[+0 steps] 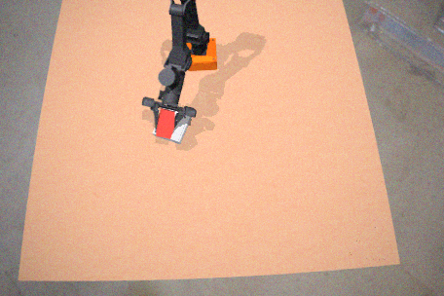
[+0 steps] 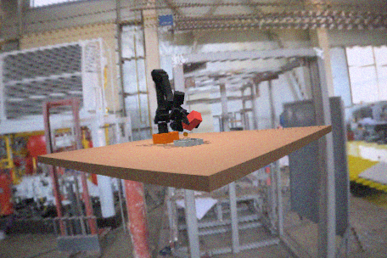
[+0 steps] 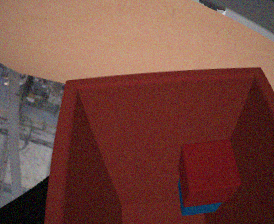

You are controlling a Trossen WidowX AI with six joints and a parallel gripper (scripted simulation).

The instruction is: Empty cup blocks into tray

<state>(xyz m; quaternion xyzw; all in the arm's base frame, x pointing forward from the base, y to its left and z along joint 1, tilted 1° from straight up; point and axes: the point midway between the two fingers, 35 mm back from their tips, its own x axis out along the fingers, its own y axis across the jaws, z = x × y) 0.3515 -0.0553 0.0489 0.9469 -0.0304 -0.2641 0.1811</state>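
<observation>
Now: the yellow block 7 cm behind my gripper tip and 4 cm below it. Also, from my gripper tip: red square cup 1 cm to the left, 4 cm above.
</observation>
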